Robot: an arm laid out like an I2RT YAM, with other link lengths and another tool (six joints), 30 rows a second.
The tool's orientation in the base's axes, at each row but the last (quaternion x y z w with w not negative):
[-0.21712 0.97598 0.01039 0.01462]
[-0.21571 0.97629 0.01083 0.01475]
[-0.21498 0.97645 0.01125 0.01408]
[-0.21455 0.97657 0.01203 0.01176]
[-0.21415 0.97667 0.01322 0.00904]
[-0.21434 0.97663 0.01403 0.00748]
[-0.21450 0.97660 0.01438 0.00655]
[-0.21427 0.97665 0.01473 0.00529]
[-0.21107 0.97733 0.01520 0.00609]
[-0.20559 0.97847 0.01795 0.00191]
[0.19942 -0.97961 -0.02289 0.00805]
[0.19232 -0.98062 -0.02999 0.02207]
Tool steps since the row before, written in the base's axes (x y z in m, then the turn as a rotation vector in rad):
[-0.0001 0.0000 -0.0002 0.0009 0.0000 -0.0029]
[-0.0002 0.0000 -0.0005 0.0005 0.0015 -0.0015]
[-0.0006 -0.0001 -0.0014 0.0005 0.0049 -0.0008]
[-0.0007 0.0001 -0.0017 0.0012 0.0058 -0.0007]
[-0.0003 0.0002 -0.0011 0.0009 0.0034 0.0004]
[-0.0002 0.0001 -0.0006 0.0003 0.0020 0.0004]
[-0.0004 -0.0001 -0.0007 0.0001 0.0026 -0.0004]
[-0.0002 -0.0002 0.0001 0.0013 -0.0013 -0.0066]
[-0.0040 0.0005 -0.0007 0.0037 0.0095 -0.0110]
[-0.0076 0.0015 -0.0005 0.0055 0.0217 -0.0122]
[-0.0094 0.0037 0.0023 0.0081 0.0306 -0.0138]
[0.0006 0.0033 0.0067 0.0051 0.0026 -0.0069]
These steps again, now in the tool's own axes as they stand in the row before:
[0.0001 0.0000 0.0002 -0.0007 -0.0004 0.0029]
[0.0002 0.0001 0.0005 -0.0010 0.0011 0.0016]
[0.0006 0.0001 0.0014 -0.0025 0.0042 0.0009]
[0.0006 0.0004 0.0017 -0.0035 0.0047 0.0009]
[0.0002 0.0003 0.0011 -0.0022 0.0027 -0.0003]
[0.0002 0.0002 0.0006 -0.0011 0.0017 -0.0003]
[0.0004 0.0001 0.0007 -0.0012 0.0023 0.0005]
[0.0003 -0.0001 -0.0001 -0.0005 -0.0019 0.0066]
[0.0034 0.0021 0.0007 -0.0071 0.0068 0.0113]
[0.0064 0.0044 0.0006 -0.0136 0.0172 0.0130]
[0.0072 0.0072 -0.0019 -0.0195 0.0243 0.0149]
[-0.0016 0.0033 -0.0065 -0.0059 0.0000 0.0067]

